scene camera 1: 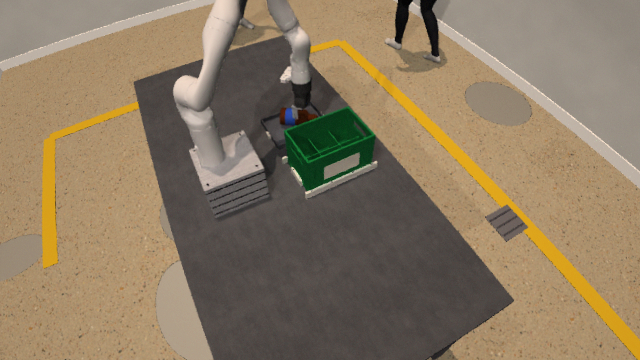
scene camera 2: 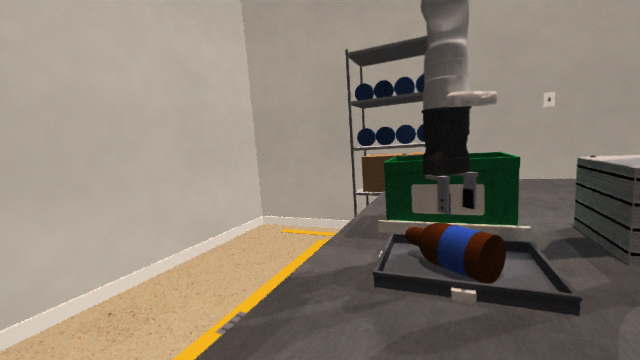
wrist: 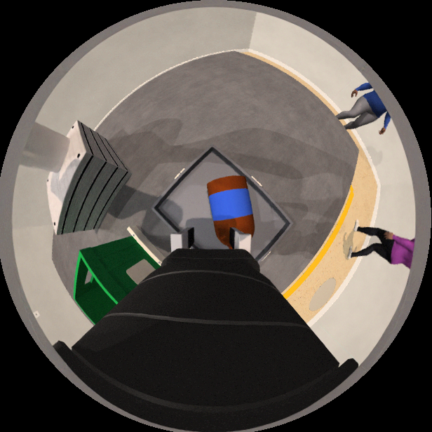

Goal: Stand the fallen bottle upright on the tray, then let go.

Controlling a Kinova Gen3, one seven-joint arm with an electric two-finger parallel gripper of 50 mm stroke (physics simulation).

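Observation:
A brown bottle with a blue band lies on its side in the dark grey tray. In scene camera 2 its neck points left and its base faces the lower right. My gripper is open and empty, fingers pointing down. It is above the bottle, apart from it in scene camera 2. In the wrist view the bottle's neck end is partly hidden behind the right finger. In scene camera 1 the fingertips are too small to tell apart.
A green crate stands right beside the tray, between white strips. The arm's slatted base block is on the tray's other side. A shelf rack stands behind in scene camera 2. Two people show in the wrist view.

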